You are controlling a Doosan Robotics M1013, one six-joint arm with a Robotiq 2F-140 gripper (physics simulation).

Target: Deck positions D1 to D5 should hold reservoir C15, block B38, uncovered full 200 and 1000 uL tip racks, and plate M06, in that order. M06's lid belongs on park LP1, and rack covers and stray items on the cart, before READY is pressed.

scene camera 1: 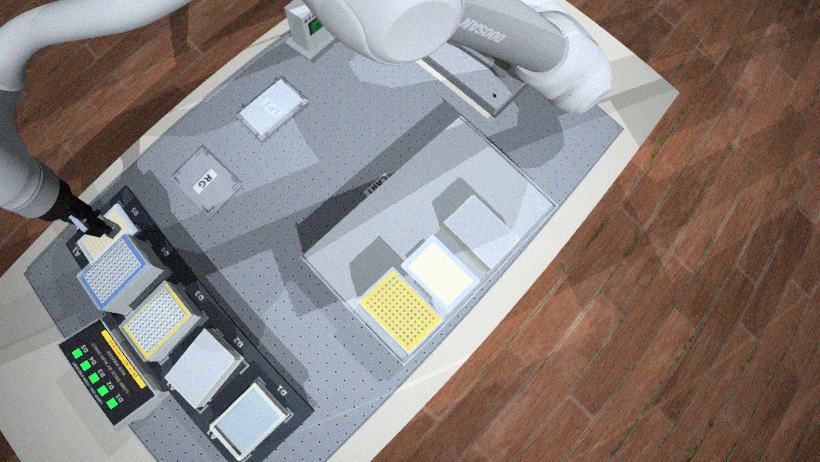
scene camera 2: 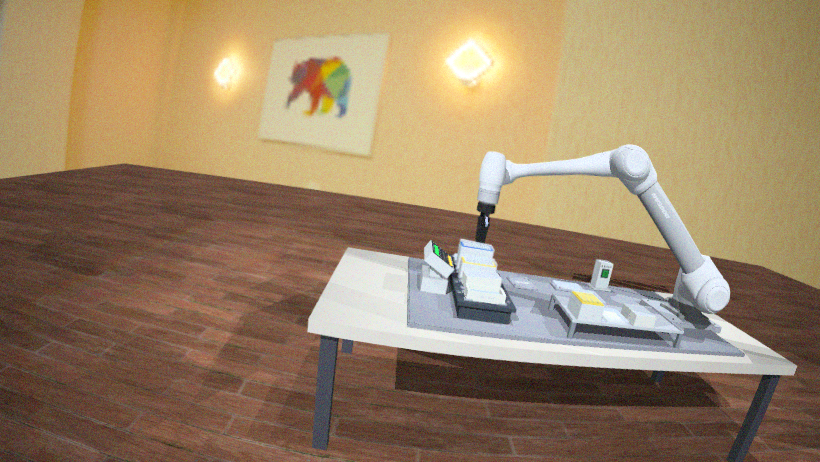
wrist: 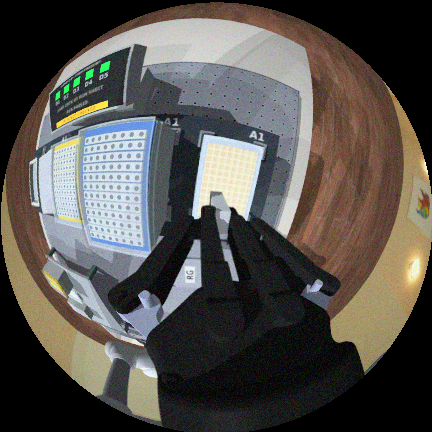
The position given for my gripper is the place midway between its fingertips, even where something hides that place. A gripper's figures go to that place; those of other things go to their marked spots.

Scene:
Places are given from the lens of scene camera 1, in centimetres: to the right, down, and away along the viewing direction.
my gripper [scene camera 1: 115, 231]: -62, 0, 82
cart mat [scene camera 1: 385, 229]: -5, 0, 87

